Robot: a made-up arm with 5 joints.
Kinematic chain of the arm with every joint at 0, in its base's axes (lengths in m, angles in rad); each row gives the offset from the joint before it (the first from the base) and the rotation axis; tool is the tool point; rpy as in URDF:
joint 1: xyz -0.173 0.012 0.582 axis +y
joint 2: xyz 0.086 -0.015 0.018 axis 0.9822 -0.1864 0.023
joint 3: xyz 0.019 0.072 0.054 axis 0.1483 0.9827 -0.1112
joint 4: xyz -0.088 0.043 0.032 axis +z
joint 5: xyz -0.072 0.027 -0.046 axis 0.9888 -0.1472 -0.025
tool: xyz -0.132 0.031 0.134 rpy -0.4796 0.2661 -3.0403
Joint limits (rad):
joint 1: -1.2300..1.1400
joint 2: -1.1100..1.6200
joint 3: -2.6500..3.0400
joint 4: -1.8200..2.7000
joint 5: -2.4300..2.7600
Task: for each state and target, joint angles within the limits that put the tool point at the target. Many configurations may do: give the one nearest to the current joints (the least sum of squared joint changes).
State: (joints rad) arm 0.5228 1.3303 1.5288 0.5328 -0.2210
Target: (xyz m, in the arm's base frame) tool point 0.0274 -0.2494 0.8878
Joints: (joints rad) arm 0.2595 1.0126 1.4531 0.2621 -0.4174
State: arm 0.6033 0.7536 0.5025 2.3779 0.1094
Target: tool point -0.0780 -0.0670 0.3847
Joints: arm 1.1400 1.2986 1.1668 2.6105 0.0853
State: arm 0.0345 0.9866 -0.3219 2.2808 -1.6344
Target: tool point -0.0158 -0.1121 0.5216
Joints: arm 0.1169 0.9343 -0.6816 2.7000 -1.8524
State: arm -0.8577 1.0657 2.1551 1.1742 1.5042
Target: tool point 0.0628 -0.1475 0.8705
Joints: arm -0.6259 0.8315 2.7368 0.1802 0.9800
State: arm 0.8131 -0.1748 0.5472 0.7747 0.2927
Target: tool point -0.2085 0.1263 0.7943
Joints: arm 0.5846 -0.7677 -0.0582 0.6323 0.2873
